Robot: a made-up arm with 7 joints.
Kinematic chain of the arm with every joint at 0, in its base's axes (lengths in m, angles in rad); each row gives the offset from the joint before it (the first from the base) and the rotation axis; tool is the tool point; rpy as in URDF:
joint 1: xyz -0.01 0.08 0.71 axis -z
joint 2: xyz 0 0.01 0.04 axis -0.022 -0.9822 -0.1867
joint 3: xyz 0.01 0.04 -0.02 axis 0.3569 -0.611 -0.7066
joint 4: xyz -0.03 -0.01 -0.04 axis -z
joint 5: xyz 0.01 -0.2 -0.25 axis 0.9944 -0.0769 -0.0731
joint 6: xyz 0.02 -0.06 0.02 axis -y
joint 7: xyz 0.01 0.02 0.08 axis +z
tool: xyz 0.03 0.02 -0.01 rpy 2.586 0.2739 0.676
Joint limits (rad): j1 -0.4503..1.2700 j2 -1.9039..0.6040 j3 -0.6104..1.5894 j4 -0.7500..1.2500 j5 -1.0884..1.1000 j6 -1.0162..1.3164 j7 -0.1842..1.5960
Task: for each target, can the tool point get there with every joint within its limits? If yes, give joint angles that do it. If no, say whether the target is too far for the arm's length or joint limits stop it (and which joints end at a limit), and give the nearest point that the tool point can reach.
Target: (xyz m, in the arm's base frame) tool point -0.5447 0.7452 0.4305
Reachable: no: too far | nearest point -0.2884 0.4263 0.5828 | short by 0.437 m
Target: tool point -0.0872 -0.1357 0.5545
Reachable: yes | joints -0.0960 -0.2895 -0.2884 0.0598 0.1238 1.0606 1.0824
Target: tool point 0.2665 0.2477 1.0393
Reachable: no: joint limits stop it (at a limit: joint 1, joint 2, joint 4, joint 6, joint 7) | nearest point -0.0020 0.3911 0.9436 | short by 0.319 m
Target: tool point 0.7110 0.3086 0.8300
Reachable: no: too far | nearest point 0.3882 0.2063 0.6388 | short by 0.389 m
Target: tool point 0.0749 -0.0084 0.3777
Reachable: yes | joints 0.5722 0.2227 1.3303 0.5391 0.6111 -0.5924 0.1651
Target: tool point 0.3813 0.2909 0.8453
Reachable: no: joint limits stop it (at a limit: joint 2, joint 3, joint 4, joint 5, joint 6) | nearest point 0.3101 0.2525 0.6650 | short by 0.198 m
